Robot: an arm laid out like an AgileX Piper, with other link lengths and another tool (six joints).
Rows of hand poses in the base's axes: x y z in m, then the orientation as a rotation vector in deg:
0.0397 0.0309 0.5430 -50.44 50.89 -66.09
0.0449 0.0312 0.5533 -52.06 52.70 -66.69
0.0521 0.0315 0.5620 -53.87 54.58 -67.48
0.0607 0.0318 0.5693 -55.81 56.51 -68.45
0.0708 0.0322 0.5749 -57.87 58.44 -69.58
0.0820 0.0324 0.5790 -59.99 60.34 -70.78
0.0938 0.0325 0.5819 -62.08 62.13 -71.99
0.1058 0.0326 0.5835 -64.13 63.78 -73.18
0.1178 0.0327 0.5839 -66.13 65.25 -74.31
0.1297 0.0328 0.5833 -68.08 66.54 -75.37
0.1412 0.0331 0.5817 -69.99 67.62 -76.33
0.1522 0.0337 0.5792 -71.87 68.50 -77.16
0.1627 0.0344 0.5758 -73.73 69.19 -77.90
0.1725 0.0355 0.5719 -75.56 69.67 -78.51
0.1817 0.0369 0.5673 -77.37 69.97 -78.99
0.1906 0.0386 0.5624 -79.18 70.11 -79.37
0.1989 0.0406 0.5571 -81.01 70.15 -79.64
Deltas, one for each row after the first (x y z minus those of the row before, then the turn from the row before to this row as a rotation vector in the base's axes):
0.0052 0.0003 0.0103 -0.81 2.05 -1.03
0.0072 0.0003 0.0087 -1.02 2.16 -1.19
0.0086 0.0003 0.0073 -1.20 2.23 -1.33
0.0101 0.0004 0.0056 -1.37 2.26 -1.43
0.0112 0.0002 0.0041 -1.46 2.25 -1.46
0.0118 0.0001 0.0029 -1.48 2.15 -1.42
0.0120 0.0001 0.0016 -1.49 2.03 -1.35
0.0120 0.0001 0.0004 -1.47 1.90 -1.22
0.0119 0.0001 -0.0006 -1.45 1.77 -1.09
0.0115 0.0003 -0.0016 -1.42 1.64 -0.91
0.0110 0.0006 -0.0025 -1.38 1.53 -0.72
0.0105 0.0007 -0.0034 -1.35 1.42 -0.56
0.0098 0.0011 -0.0039 -1.31 1.31 -0.37
0.0092 0.0014 -0.0046 -1.26 1.23 -0.19
0.0089 0.0017 -0.0049 -1.23 1.17 -0.05
0.0083 0.0020 -0.0053 -1.19 1.15 0.07

